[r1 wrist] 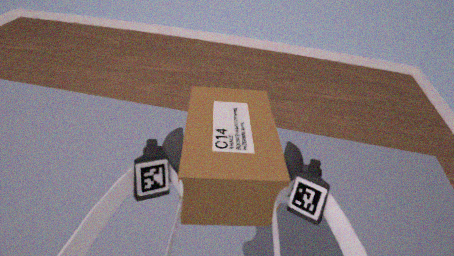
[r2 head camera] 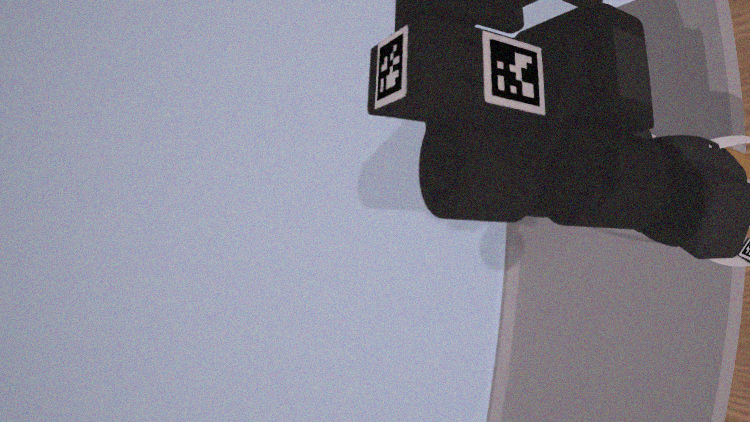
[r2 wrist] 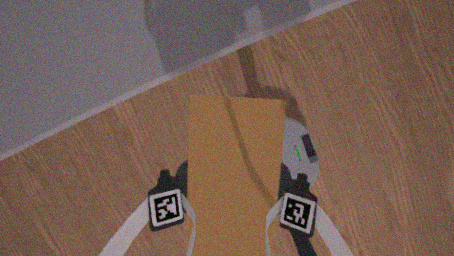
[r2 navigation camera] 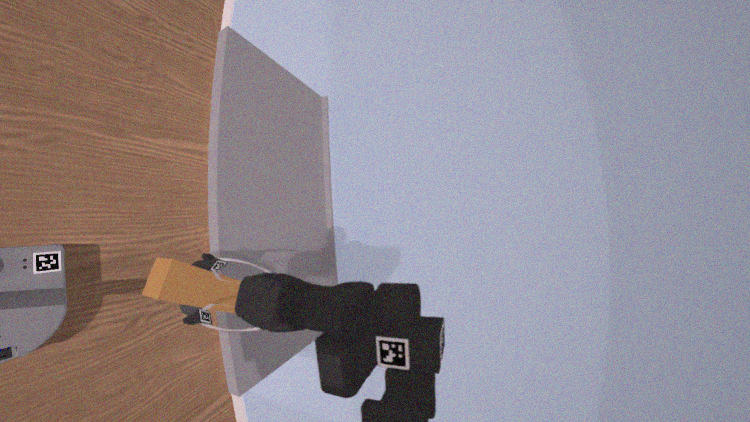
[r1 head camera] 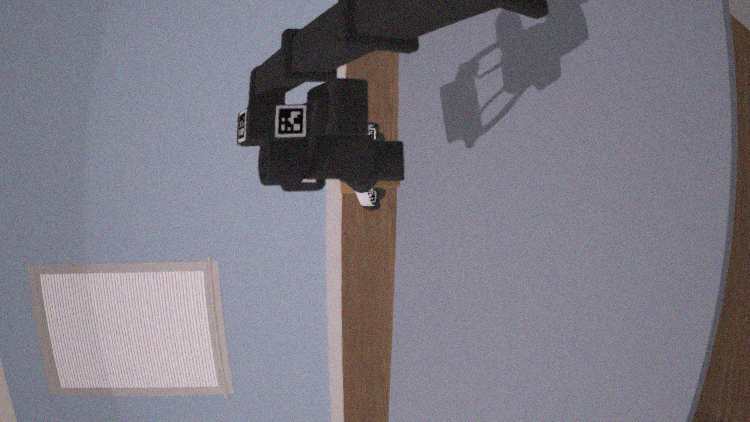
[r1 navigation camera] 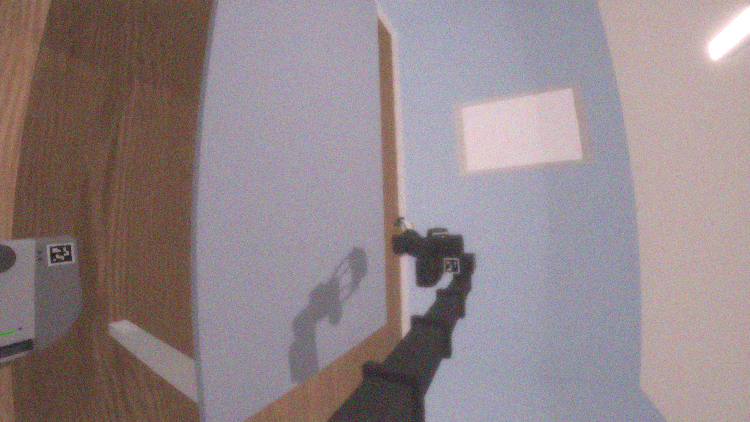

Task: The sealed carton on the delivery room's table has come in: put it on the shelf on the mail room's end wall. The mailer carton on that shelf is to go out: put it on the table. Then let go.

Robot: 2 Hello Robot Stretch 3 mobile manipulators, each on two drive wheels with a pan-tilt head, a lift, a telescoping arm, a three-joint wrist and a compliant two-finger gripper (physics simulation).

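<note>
The sealed carton [r1 wrist: 200, 167] [r1 head camera: 390, 186], brown with a white C14 label, is off the table [r1 head camera: 524, 272] [r1 navigation camera: 288, 131] [r1 wrist: 75, 150]; its dark shadow lies on the grey-blue top. The r1 gripper [r1 wrist: 232, 165] [r1 head camera: 372, 165] is shut on it, with one finger at each side. The mailer carton [r2 navigation camera: 183, 283] [r2 wrist: 235, 145], plain orange-brown, sticks out beyond the front edge of the grey wall shelf [r2 navigation camera: 272, 157] [r2 head camera: 618, 325] [r2 wrist: 75, 65], over the wooden floor. The r2 gripper [r2 navigation camera: 199, 288] [r2 wrist: 232, 192] is shut on it. In the r2 head view the mailer carton does not show.
Brown floor lies between the table and the blue wall. A pale bar [r1 navigation camera: 152, 356] shows beside the table, near r1's base [r1 navigation camera: 55, 304]. A framed panel [r1 head camera: 128, 330] [r1 navigation camera: 524, 128] is on the wall. r2's base [r2 navigation camera: 36, 283] [r2 wrist: 297, 140] stands in front of the shelf.
</note>
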